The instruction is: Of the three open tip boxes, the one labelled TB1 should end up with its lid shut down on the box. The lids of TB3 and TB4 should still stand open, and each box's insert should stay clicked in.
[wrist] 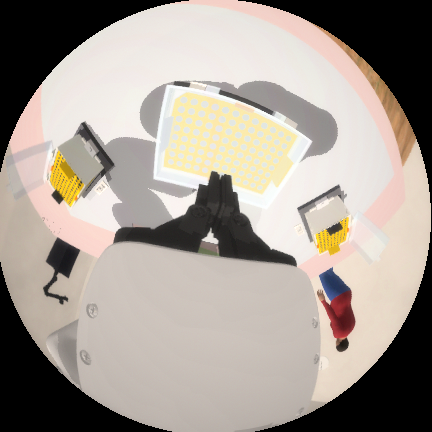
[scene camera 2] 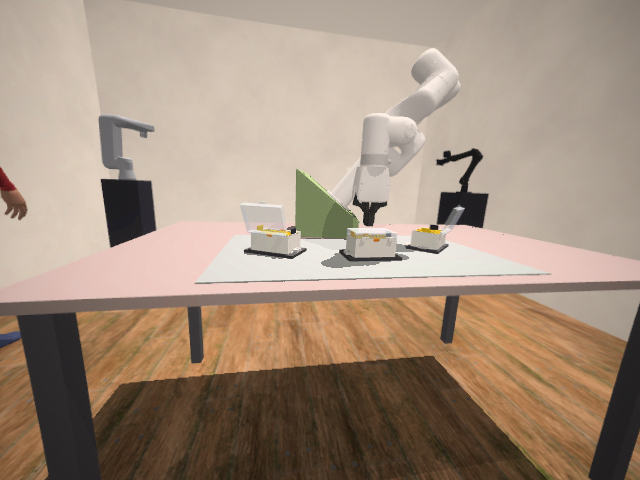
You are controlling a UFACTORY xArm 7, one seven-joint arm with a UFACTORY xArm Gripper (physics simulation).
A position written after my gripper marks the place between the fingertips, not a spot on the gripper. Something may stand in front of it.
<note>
I see my gripper (scene camera 2: 368, 225), a clear lid (wrist: 366, 238) and a clear lid (wrist: 198, 131).
</note>
